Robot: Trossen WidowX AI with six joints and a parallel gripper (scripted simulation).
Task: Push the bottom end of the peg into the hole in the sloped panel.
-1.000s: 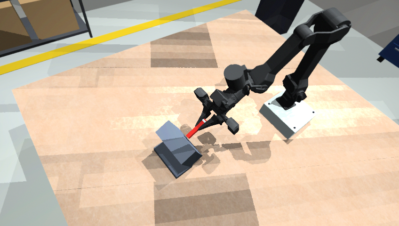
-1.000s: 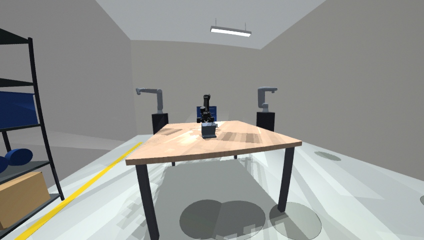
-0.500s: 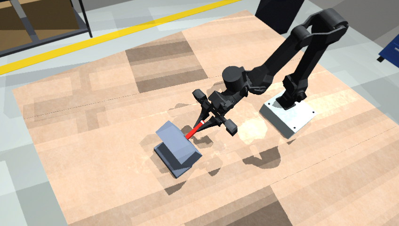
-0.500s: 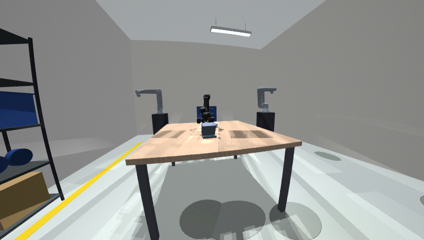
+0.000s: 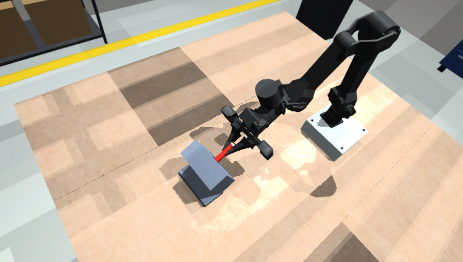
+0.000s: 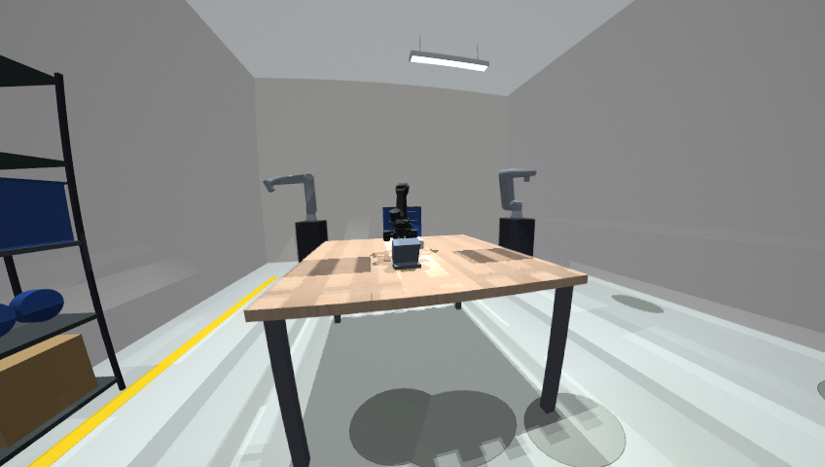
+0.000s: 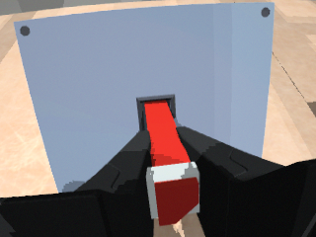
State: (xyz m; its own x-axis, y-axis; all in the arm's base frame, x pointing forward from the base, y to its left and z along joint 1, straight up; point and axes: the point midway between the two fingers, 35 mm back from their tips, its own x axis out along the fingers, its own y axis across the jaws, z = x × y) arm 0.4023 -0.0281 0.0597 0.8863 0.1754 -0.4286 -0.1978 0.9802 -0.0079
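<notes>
The sloped panel is 5 cm ahead of my gripper tip, 3 cm below it and 1 cm to the left of it. The rest, counted from my gripper tip: dark base plate (10 cm below, 8 cm ahead, 2 cm to the left); red square peg (1 cm behind, 1 cm above).
</notes>
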